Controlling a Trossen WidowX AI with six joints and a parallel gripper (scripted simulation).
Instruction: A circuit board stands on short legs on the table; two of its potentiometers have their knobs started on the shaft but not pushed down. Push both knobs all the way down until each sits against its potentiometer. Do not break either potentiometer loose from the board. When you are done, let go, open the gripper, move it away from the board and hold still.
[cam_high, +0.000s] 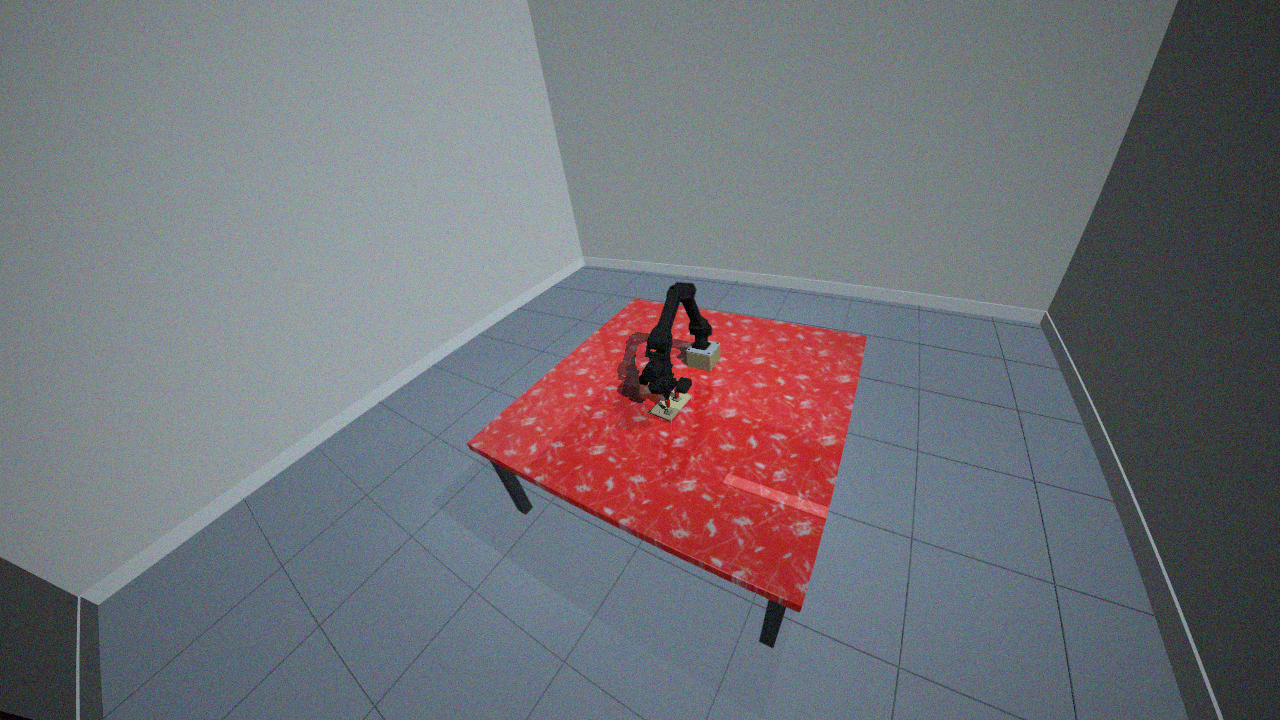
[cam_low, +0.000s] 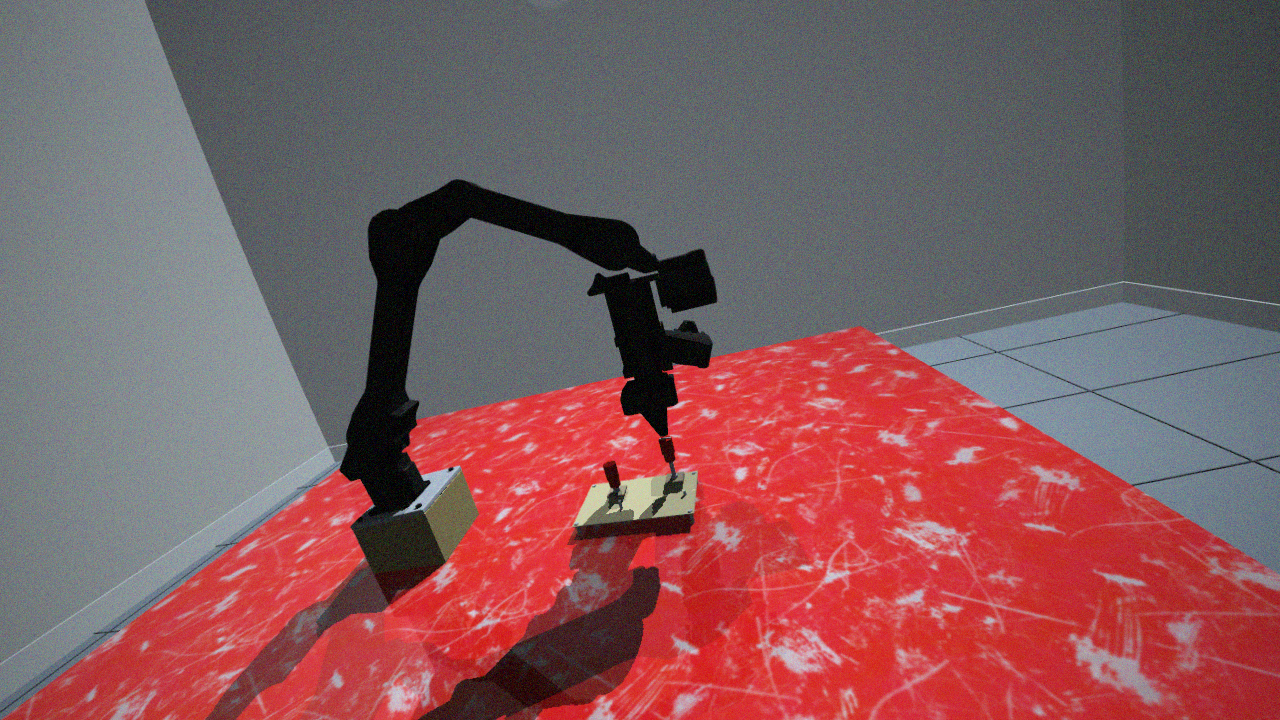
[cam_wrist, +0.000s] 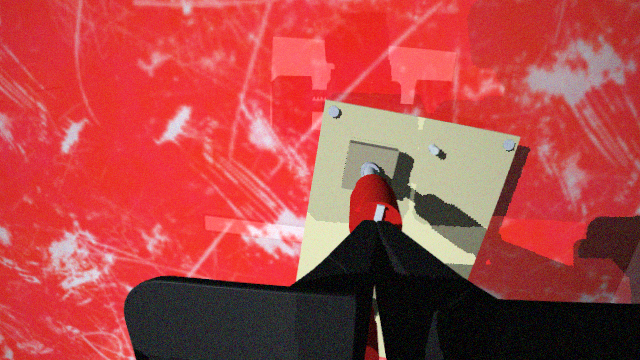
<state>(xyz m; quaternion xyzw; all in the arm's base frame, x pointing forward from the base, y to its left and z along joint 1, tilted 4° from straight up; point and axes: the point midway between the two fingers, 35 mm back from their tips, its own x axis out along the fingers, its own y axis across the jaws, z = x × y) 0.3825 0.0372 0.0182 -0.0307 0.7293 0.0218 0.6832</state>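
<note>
My gripper tip is now 2 cm above the knob.
</note>
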